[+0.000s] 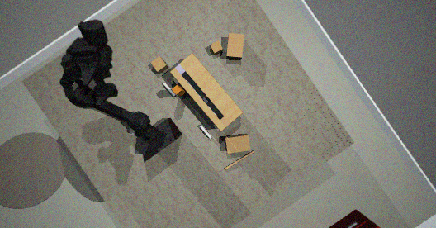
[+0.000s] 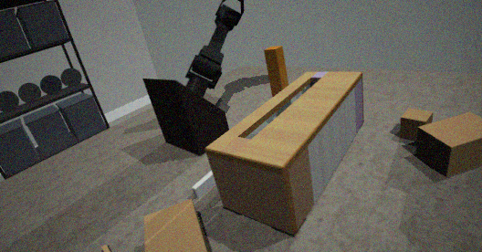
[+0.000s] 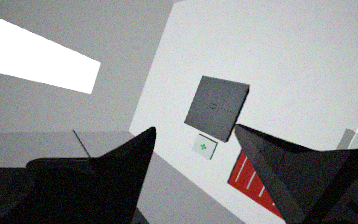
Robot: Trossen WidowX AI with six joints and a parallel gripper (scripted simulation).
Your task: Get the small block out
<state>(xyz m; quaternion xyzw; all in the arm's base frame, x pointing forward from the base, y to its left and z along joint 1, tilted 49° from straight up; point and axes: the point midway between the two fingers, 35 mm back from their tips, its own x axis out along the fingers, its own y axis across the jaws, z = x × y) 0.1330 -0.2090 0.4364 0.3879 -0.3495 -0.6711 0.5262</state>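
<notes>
Right now my gripper tip is 52 cm above the box, 23 cm short of it and 11 cm to the left of it. The rest, counted from my gripper tip: thin rod: 58 cm below, 51 cm to the right, 24 cm ahead; then block: 50 cm below, 25 cm ahead, 14 cm to the right.
</notes>
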